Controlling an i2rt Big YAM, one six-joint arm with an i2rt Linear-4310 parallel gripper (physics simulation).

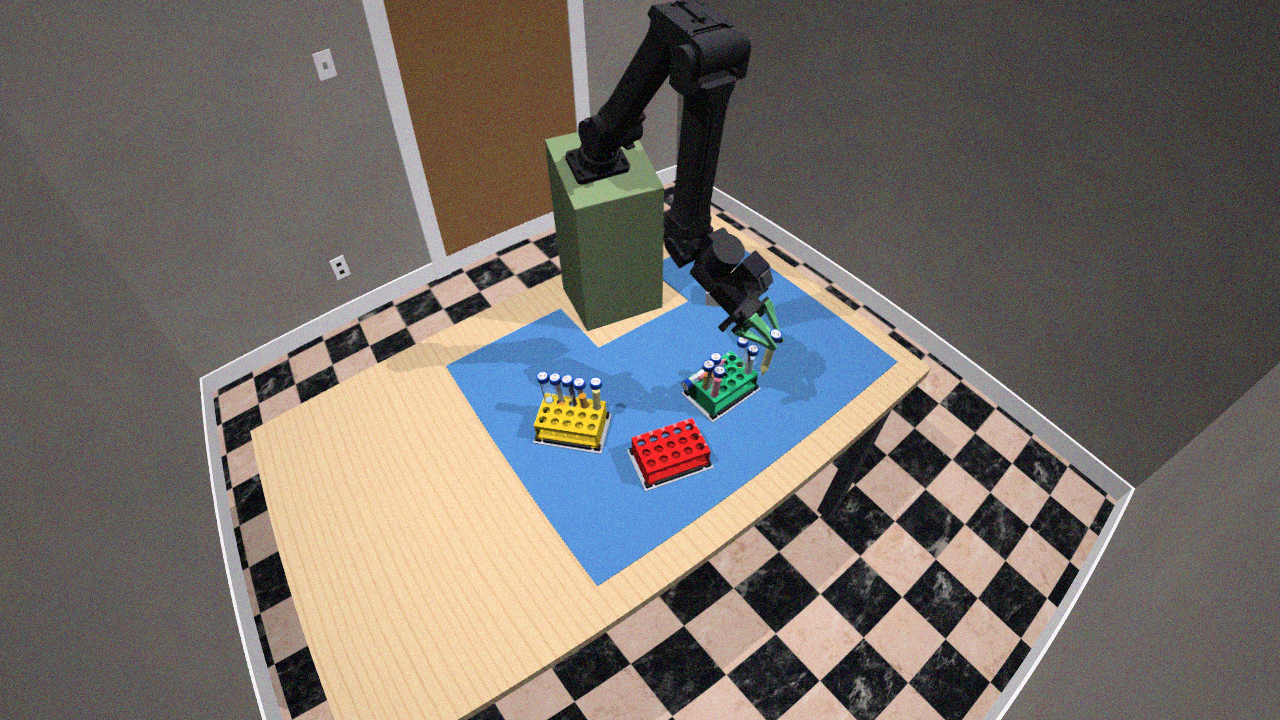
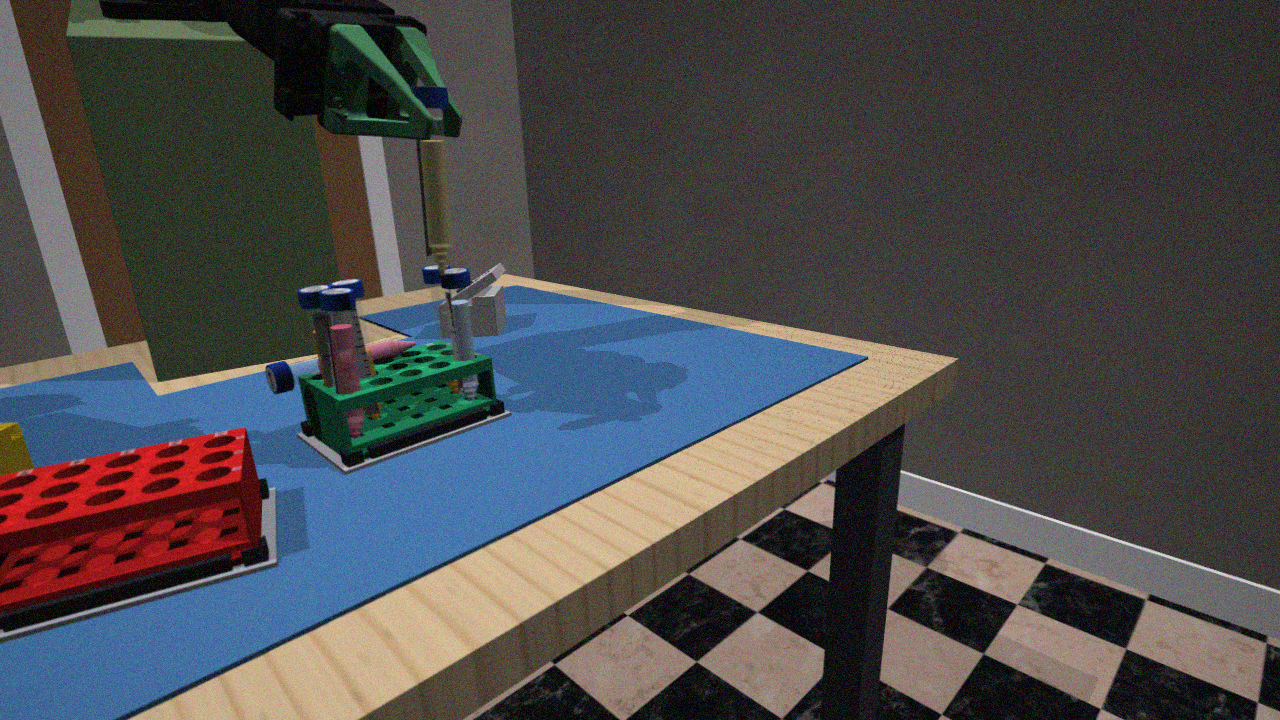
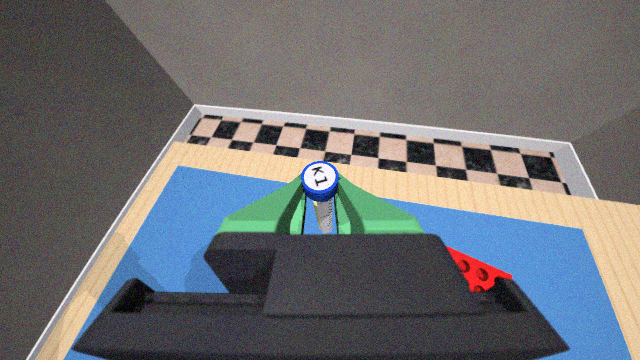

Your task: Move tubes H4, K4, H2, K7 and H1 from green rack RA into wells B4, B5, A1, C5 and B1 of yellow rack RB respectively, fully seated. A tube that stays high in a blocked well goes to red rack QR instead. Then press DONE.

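Frame: origin at the arm's base, x ahead, y left, z up, level; metres.
Seen in the pictures: gripper, fingertip midpoint: [image 1: 778,345] [image 2: 445,128] [image 3: 320,179]; arm's base at its link origin: [image 1: 597,163] [image 2: 168,8].
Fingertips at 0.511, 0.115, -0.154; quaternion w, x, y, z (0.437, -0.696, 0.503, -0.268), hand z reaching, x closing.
Offsets run from my fingertips to a thing's top centre, as dx, dy, dz. "spot": to the spot under its first point. Level surfaces: height alone.
My gripper [image 1: 769,342] [image 2: 437,123] [image 3: 320,179] is shut on a tube with a blue cap marked K1 {-0.014, -0.006, +0.026} [image 1: 767,360] [image 2: 434,192] [image 3: 320,177]. The tube has tan contents and hangs nearly upright above the green rack's far right end. Green rack RA {spot: -0.067, -0.071, -0.217} [image 1: 715,409] [image 2: 324,419] holds three upright blue-capped tubes at its left end and two at its right end. Yellow rack RB {-0.172, -0.350, -0.179} [image 1: 571,439] [image 2: 10,449] holds several tall blue-capped tubes along its back row. Red rack QR {-0.013, -0.209, -0.179} [image 1: 671,469] [image 2: 254,483] [image 3: 500,276] shows no tubes. The racked tubes' labels are unreadable.
A blue-capped tube with pink contents {-0.132, -0.057, -0.160} [image 2: 392,351] lies nearly flat at the green rack's left end; its support is unclear. A grey block-like object {-0.376, +0.143, -0.152} [image 2: 488,309] stands behind the green rack. The green pedestal [image 1: 617,259] carries the arm behind the blue mat {dz -0.232} [image 1: 599,537].
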